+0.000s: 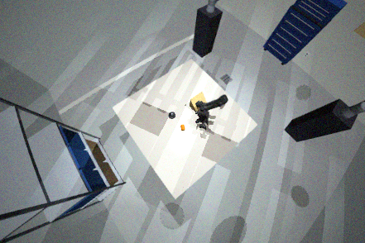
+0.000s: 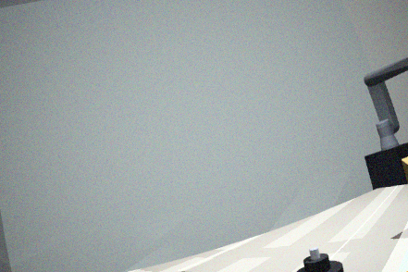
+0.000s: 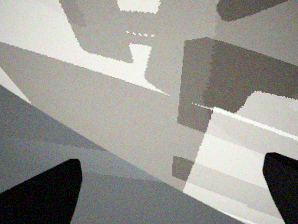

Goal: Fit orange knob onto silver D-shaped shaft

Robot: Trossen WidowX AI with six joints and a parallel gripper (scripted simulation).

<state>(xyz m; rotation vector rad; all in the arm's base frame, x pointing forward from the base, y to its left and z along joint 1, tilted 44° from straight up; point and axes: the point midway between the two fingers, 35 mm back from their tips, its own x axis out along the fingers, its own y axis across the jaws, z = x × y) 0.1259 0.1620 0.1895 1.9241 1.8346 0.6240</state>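
The orange knob is 20 cm ahead of my gripper tip, 17 cm to the right of it and 6 cm below it. From my gripper tip the other things lie so: dark round pedestal (19 cm ahead, 39 cm to the right, 5 cm below).
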